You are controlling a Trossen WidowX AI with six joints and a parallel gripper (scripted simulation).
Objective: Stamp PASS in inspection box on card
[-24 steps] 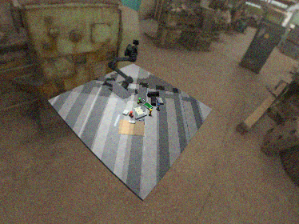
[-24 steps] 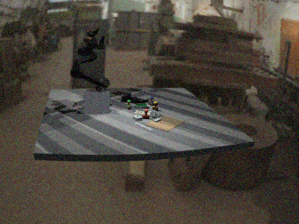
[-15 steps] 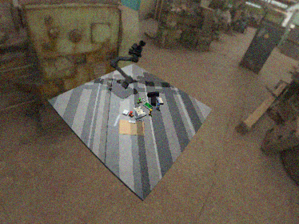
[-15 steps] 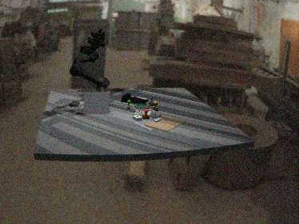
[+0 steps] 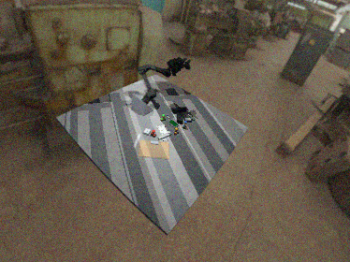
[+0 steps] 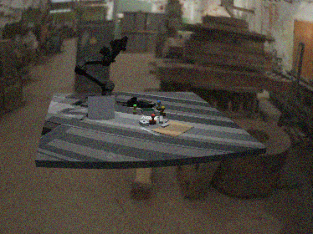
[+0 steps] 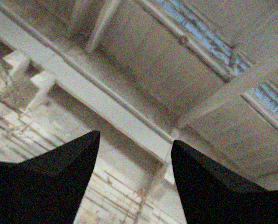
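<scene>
The pass stamp is 500 mm below my gripper tip, 260 mm to the right of it and 80 mm ahead of it. From my gripper tip the other things lie so: dark block: 500 mm below, 150 mm ahead, 120 mm to the right; then green ink pad: 510 mm below, 220 mm to the right, 170 mm ahead; then yellow-knobbed stamp: 500 mm below, 280 mm to the right, 260 mm ahead.
</scene>
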